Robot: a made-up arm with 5 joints.
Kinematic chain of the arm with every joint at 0, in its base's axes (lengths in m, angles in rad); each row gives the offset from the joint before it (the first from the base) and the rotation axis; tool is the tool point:
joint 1: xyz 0 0 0.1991 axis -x
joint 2: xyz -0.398 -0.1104 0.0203 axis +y
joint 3: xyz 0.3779 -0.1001 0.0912 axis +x
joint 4: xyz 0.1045 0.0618 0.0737 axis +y
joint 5: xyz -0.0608 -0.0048 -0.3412 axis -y
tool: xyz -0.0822 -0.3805 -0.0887
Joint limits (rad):
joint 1: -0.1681..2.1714
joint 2: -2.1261..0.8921
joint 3: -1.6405..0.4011
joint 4: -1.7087..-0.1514
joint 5: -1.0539..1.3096
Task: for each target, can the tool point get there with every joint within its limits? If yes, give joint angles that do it. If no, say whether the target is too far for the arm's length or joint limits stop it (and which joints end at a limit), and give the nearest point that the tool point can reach.
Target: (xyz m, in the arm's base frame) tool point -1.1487 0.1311 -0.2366
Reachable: no: joint limits stop it (at a limit: joint 1, joint 2, joint 3, joint 4, joint 5) | nearest point -1.2272 0.5150 -0.0930 | short by 0.417 m
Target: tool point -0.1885 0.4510 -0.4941
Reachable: no: joint limits stop it (at a limit: joint 1, joint 3, joint 4, joint 5) | nearest point -0.1252 0.8439 -0.3183 | short by 0.435 m
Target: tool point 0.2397 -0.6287 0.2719
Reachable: yes | joints 0.3441 0.1819 -0.3895 -0.9339 -0.7421
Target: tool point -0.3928 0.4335 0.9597
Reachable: yes | joints 1.4351 -1.4991 -0.7237 -0.4381 -0.2183
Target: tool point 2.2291 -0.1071 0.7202
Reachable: no: too far | nearest point 0.6338 -0.0642 0.5113 | short by 1.609 m
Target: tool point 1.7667 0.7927 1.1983
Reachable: no: too far | nearest point 0.5457 0.3601 0.6530 | short by 1.406 m
